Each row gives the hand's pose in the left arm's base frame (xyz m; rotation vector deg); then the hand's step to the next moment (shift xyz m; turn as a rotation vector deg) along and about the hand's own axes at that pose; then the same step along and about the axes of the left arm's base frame.
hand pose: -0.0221 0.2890 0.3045 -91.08 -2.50 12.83
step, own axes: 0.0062 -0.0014 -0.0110 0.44 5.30 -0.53
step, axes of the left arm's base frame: 0.0081 -0.0098 0.0008 -0.07 -0.63 -5.31
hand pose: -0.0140 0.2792 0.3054 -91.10 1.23 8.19
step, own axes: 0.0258 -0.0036 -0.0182 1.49 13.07 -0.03
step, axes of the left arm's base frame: 0.0274 -0.0161 0.0012 0.13 -0.25 -13.15
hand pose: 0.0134 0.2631 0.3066 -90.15 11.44 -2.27
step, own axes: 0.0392 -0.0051 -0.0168 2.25 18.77 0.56
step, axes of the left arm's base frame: 0.0365 -0.0226 0.0014 0.39 0.22 -18.91
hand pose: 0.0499 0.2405 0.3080 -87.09 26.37 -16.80
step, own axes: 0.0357 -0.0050 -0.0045 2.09 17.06 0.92
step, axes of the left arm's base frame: 0.0299 -0.0207 0.0012 0.58 0.54 -17.19
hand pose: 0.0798 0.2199 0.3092 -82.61 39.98 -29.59
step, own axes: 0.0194 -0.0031 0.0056 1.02 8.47 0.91
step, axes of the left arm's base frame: 0.0179 -0.0098 0.0007 0.60 0.60 -8.54
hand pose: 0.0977 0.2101 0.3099 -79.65 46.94 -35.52
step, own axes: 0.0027 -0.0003 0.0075 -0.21 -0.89 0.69
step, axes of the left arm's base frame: 0.0076 0.0023 -0.0001 0.51 0.49 0.90
